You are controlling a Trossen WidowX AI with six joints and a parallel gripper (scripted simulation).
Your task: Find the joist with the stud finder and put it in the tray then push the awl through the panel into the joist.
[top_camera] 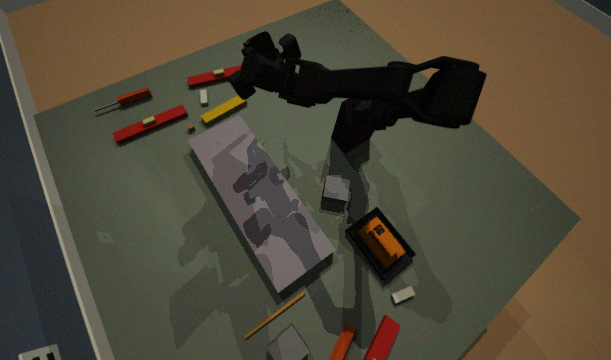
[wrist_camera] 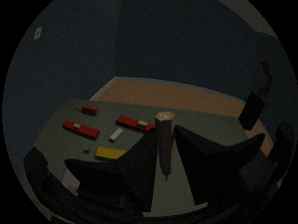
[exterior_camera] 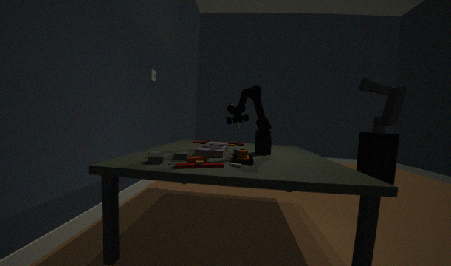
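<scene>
My gripper tip is 5 cm above the pale-handled pointed tool, 1 cm to the right of it and 1 cm past it. The rest, counted from my gripper tip: yellow bar: 23 cm below, 11 cm ahead, 6 cm to the right; orange stud finder: 55 cm to the left, 19 cm below, 12 cm behind; dark tray: 56 cm to the left, 22 cm below, 12 cm behind.
</scene>
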